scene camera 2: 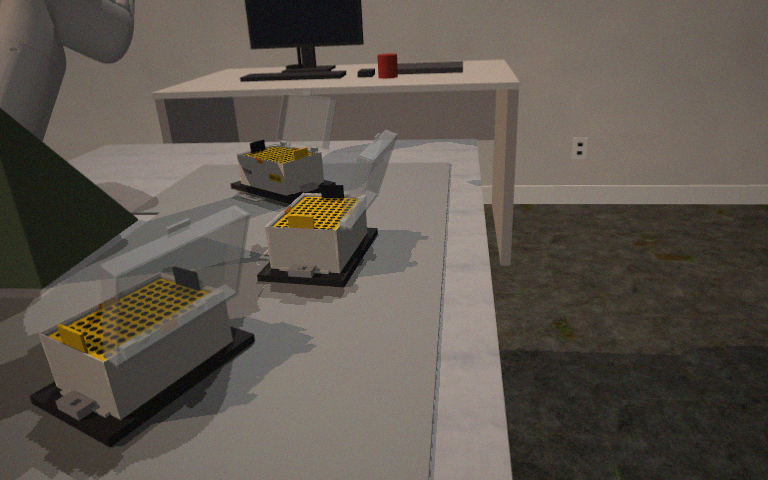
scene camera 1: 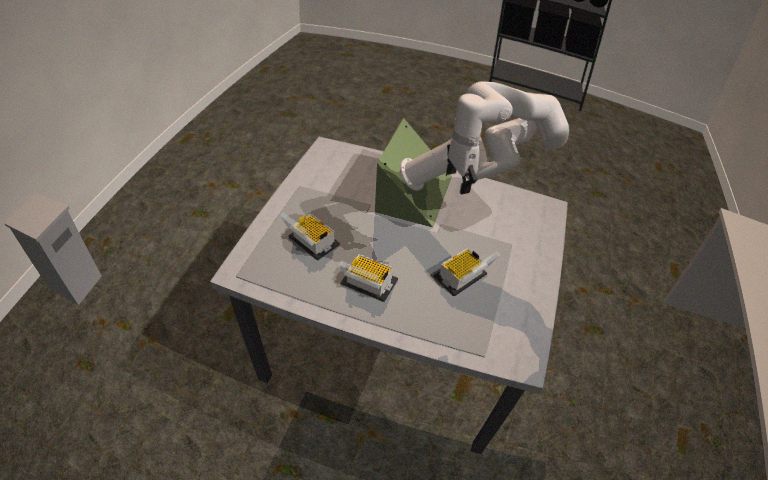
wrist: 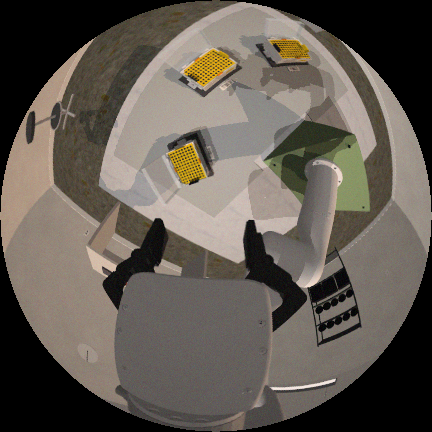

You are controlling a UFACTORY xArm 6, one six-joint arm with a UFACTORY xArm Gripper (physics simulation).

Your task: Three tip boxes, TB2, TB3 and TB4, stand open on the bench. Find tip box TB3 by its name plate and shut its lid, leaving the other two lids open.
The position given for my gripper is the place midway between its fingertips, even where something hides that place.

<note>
I see my gripper (scene camera 1: pixel 457 183) and a grey mat (wrist: pixel 240 122).
My gripper is seen too in the wrist view (wrist: pixel 203 228).
</note>
